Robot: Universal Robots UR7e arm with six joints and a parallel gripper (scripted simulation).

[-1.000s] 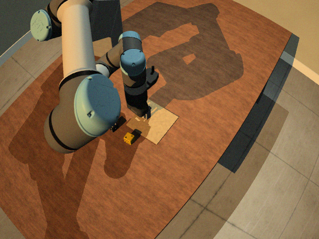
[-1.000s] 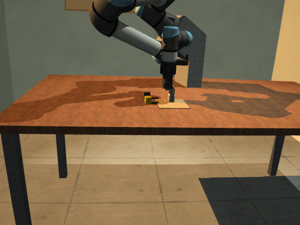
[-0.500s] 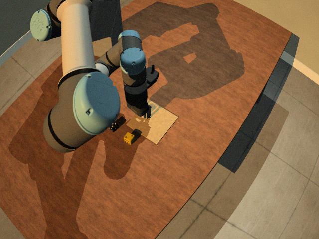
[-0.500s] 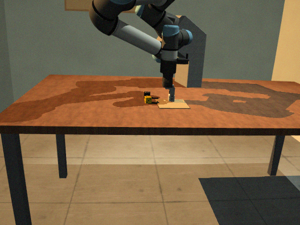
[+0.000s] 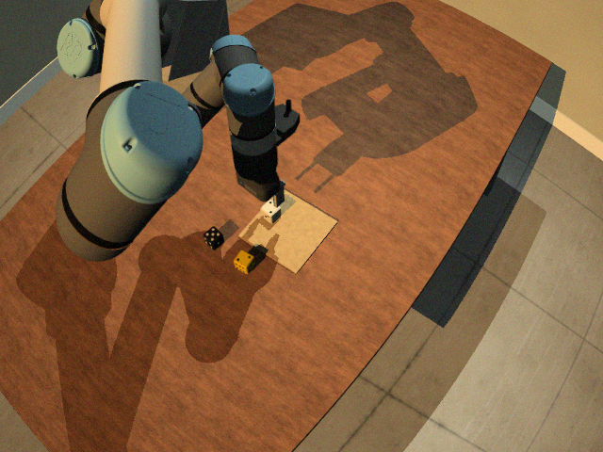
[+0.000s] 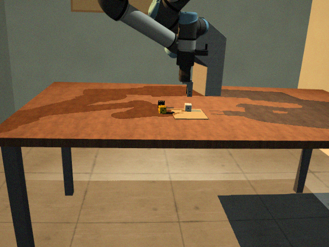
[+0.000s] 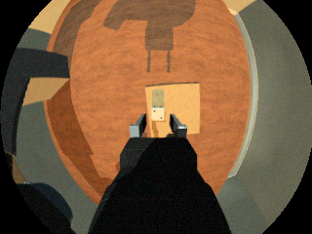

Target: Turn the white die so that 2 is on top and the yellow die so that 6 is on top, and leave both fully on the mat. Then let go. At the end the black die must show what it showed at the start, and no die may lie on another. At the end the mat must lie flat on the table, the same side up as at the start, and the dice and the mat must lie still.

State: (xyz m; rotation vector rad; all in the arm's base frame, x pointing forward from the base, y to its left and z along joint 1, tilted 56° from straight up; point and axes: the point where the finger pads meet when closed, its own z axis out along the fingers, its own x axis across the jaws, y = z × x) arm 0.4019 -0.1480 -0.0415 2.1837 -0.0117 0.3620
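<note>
Now: hand 2 cm short of the yellow die, 12 cm to the left of it and 8 cm above it. From my hand the other things lie so: white die (7 cm below); tan mat (4 cm ahead, 1 cm to the right, 9 cm below); black die (6 cm behind, 11 cm to the right, 8 cm below).
</note>
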